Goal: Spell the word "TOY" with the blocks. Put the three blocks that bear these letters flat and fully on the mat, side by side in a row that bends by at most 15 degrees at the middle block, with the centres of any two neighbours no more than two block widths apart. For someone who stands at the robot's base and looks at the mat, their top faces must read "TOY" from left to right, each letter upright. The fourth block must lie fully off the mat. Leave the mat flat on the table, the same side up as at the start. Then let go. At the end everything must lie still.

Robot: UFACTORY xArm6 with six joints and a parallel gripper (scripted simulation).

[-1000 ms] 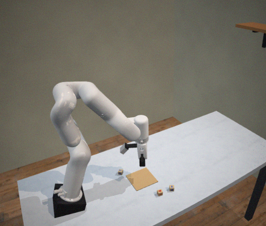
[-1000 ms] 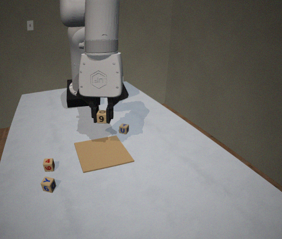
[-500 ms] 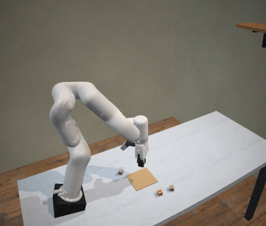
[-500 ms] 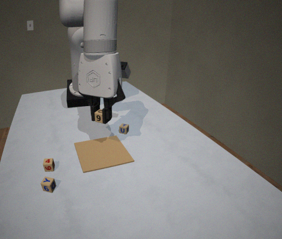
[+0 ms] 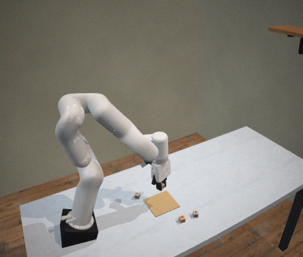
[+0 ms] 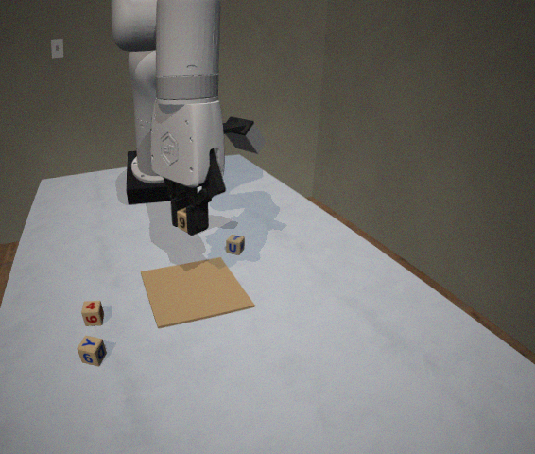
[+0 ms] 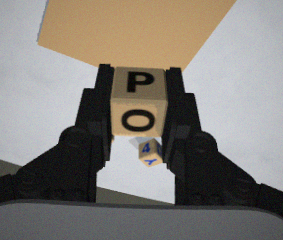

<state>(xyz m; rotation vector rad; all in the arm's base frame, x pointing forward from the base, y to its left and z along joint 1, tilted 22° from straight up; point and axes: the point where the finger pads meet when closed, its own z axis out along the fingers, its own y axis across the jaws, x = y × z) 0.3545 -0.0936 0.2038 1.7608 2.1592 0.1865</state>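
The tan mat is 12 cm below my hand. Round my hand: Y block 6 cm ahead, 18 cm to the right, 11 cm below.
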